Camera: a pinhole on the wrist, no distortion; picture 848 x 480 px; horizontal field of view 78.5 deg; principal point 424.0 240.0 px. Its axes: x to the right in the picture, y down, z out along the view. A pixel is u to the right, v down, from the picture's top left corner.
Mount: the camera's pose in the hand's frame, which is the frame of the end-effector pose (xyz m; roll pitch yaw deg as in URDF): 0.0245 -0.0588 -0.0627 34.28 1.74 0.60
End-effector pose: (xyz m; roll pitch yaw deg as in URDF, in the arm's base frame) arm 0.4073 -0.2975 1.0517 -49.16 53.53 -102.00
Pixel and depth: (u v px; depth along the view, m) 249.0 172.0 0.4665
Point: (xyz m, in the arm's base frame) 0.3205 -0.5967 1.4291
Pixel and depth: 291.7 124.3 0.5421
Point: 0.2655 -0.6700 1.4645
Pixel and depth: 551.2 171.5 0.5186
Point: 0.2795 -0.7981 1.2256
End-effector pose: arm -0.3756 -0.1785 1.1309 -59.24 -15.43 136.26
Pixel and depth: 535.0 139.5 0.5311
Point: -0.4095 -0.2077 1.6927
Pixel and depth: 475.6 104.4 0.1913
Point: -0.3350 -0.1495 1.3487
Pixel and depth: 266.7 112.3 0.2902
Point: -0.2601 -0.2552 1.4187
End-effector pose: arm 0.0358 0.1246 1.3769 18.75 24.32 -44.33
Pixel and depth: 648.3 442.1 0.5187
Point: 0.0978 -0.3886 1.6219
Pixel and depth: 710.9 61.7 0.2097
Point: -0.0431 -0.1395 1.3051
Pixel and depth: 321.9 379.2 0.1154
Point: -0.0322 0.0380 1.3895
